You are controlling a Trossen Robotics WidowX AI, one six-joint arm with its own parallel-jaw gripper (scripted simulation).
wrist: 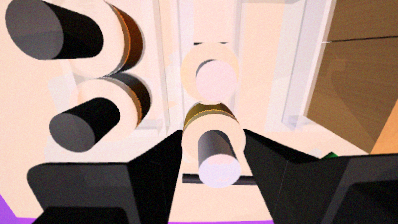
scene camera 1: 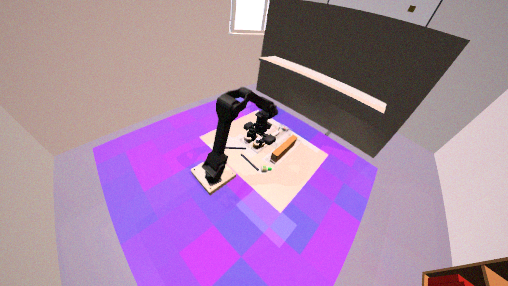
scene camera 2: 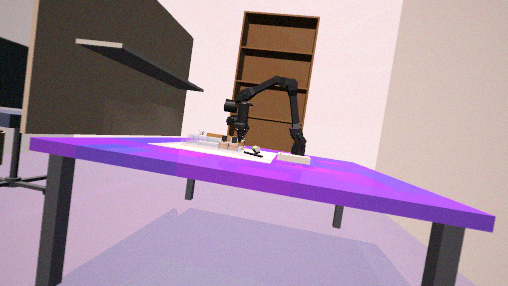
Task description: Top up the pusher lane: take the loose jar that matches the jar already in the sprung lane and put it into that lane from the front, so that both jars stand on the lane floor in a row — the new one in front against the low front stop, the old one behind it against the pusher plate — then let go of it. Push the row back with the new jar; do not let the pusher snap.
In view: the gripper (wrist: 211, 134) and a cream mat (scene camera 1: 279, 186).
The cream mat also shows in the wrist view (wrist: 270, 41).
